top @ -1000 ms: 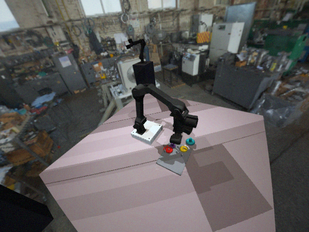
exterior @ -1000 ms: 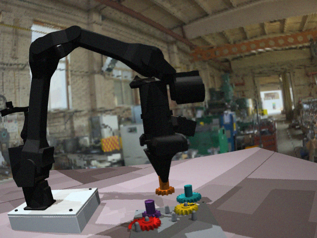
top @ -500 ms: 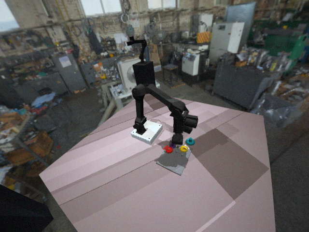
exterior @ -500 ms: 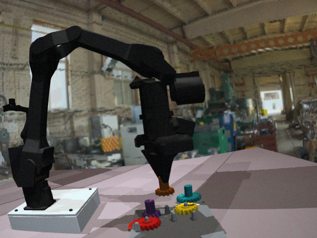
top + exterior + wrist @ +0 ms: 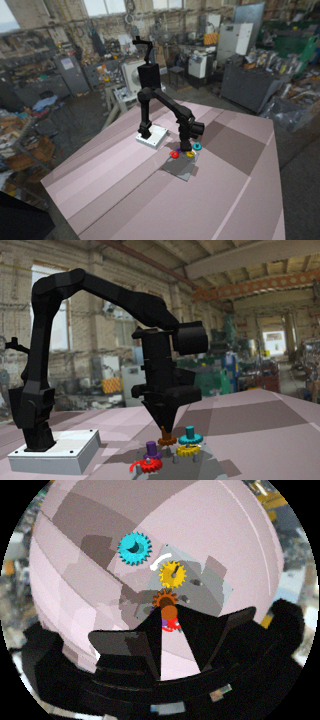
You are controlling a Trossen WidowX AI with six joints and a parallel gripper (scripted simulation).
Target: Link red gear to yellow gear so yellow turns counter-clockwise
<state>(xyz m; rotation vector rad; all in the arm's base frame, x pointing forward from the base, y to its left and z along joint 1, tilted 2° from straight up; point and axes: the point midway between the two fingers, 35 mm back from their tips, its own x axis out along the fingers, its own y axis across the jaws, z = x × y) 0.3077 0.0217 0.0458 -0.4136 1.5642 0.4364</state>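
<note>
Now: the purple gear 40 mm below my gripper tip, 40 mm behind it and 10 mm to the right of it. From my gripper tip the other things lie so: yellow gear (50 mm below, 40 mm ahead); small orange gear (10 mm below); red gear (50 mm to the right, 50 mm below, 40 mm behind).
</note>
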